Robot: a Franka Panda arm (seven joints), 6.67 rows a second.
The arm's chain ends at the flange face. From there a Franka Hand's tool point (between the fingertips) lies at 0.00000 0.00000 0.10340 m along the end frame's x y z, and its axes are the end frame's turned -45 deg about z.
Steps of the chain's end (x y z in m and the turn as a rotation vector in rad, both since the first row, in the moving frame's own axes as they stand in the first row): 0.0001, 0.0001, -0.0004, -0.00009, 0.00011, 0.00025; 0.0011, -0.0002, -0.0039, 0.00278, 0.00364, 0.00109; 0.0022, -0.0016, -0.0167, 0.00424, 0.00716, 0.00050; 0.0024, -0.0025, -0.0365, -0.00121, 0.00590, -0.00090; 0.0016, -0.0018, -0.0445, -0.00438, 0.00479, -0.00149
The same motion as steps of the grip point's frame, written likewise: 0.0000, 0.0002, -0.0004, -0.00014, 0.00001, 0.00025; 0.0014, 0.0007, -0.0039, -0.00061, 0.00454, 0.00109; 0.0035, 0.0006, -0.0167, -0.00206, 0.00806, 0.00050; 0.0038, 0.0004, -0.0365, -0.00503, 0.00332, -0.00090; 0.0024, 0.0005, -0.0445, -0.00648, 0.00029, -0.00149
